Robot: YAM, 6 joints.
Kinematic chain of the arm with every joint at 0, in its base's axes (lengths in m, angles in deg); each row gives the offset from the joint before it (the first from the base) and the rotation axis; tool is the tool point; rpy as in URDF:
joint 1: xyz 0 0 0.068 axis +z
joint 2: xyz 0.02 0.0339 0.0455 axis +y
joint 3: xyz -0.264 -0.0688 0 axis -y
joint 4: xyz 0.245 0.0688 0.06 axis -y
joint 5: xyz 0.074 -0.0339 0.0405 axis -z
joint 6: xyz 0.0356 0 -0.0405 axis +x
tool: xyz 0 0 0 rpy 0 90 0
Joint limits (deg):
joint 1: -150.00..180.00
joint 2: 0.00..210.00
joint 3: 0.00..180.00
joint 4: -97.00..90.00
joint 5: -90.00..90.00
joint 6: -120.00..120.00
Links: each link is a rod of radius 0.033 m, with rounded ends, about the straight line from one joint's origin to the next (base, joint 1, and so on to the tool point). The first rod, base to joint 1, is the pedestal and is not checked.
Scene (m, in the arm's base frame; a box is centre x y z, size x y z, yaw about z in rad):
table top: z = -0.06
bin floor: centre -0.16 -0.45 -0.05 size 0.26 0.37 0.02 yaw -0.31
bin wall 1: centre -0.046 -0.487 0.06 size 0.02 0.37 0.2 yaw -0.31
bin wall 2: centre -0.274 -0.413 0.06 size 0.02 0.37 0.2 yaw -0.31
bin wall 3: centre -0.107 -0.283 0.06 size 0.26 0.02 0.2 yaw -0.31
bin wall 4: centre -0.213 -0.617 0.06 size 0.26 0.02 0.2 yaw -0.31
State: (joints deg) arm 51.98 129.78 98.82 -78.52 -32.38 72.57
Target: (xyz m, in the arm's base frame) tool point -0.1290 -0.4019 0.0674
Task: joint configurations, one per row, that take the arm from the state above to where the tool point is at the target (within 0.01 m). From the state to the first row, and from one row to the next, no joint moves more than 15 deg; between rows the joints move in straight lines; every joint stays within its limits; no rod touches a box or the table.
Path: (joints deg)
1: 37.31 128.93 100.14 -78.06 -31.25 72.57
2: 22.63 128.08 101.45 -77.59 -30.12 72.57
3: 7.96 127.23 102.77 -77.13 -28.99 72.57
4: -6.72 126.38 104.09 -76.66 -27.86 72.57
5: -21.39 125.53 105.40 -76.20 -26.73 72.57
6: -36.07 124.68 106.72 -75.73 -25.60 72.57
7: -50.74 123.83 108.04 -75.27 -24.47 72.57
8: -65.42 122.98 109.35 -74.80 -23.34 72.57
9: -80.09 122.13 110.67 -74.34 -22.21 72.57
10: -94.77 121.28 111.98 -73.87 -21.09 72.57
11: -109.44 120.43 113.30 -73.41 -19.96 72.57
12: -109.42 131.41 108.56 -72.25 -19.68 72.57
13: -109.40 142.40 103.83 -71.08 -19.40 72.57

